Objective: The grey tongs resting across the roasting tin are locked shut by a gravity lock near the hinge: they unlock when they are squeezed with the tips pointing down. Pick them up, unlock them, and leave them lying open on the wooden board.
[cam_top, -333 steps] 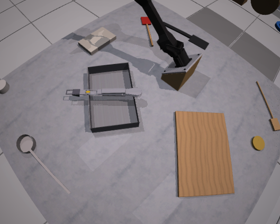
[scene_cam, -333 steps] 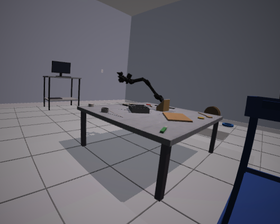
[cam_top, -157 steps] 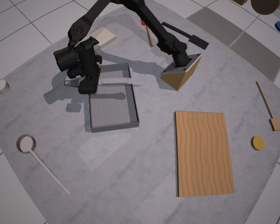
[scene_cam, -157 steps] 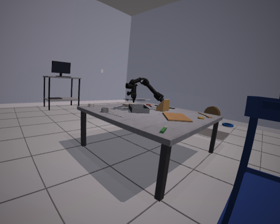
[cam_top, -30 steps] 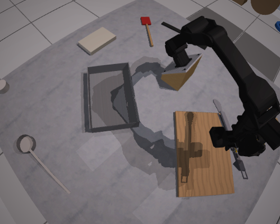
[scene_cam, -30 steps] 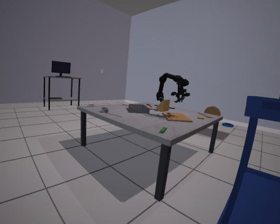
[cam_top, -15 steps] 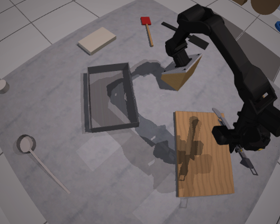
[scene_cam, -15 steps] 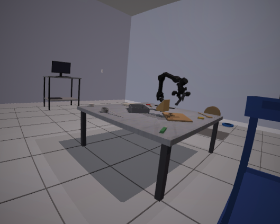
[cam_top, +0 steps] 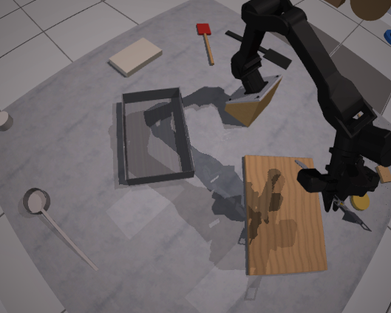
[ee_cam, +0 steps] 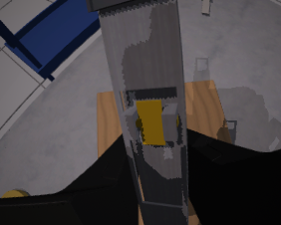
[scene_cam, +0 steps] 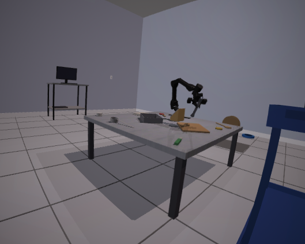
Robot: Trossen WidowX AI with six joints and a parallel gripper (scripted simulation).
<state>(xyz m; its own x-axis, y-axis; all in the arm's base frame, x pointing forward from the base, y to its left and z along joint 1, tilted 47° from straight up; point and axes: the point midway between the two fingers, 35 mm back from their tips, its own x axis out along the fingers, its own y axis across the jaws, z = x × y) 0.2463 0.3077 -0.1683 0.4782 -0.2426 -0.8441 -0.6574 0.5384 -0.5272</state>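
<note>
Now: the yellow lock piece 4 cm above my gripper tip and 1 cm behind it. From my gripper tip the other things lie so: wooden board 19 cm below, 5 cm to the right, 2 cm behind; roasting tin 51 cm to the right, 17 cm below, 5 cm ahead; yellow disc 22 cm behind, 19 cm below, 16 cm to the left.
</note>
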